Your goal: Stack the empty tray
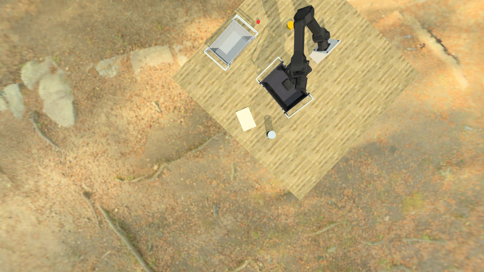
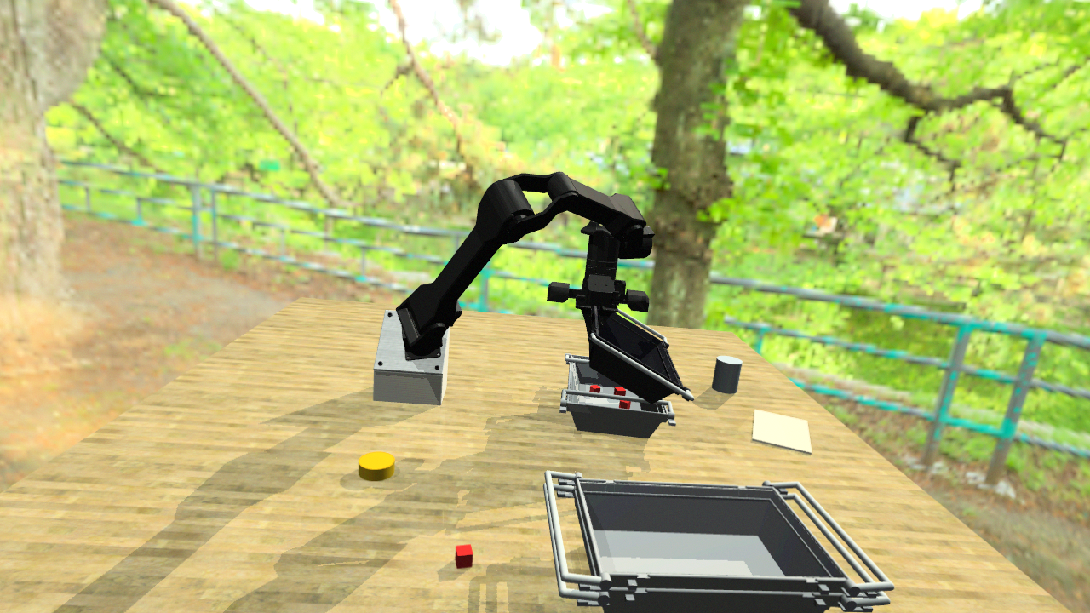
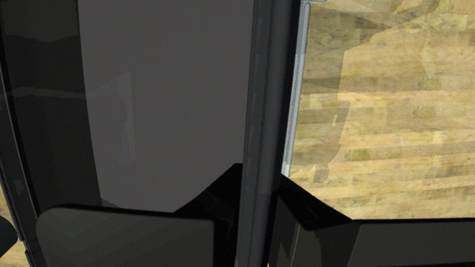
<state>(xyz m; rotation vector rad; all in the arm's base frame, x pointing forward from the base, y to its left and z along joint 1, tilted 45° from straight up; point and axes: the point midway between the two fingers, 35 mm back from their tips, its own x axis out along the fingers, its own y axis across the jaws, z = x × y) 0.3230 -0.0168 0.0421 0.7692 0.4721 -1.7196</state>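
Right now the dark tray is 8 cm ahead of my gripper tip and 2 cm to the right of it. The rest, counted from my gripper tip: cream card 36 cm ahead, 13 cm below, 11 cm to the right; grey cylinder 35 cm ahead, 10 cm to the left, 10 cm below; yellow disc 38 cm behind, 24 cm to the right, 13 cm below.
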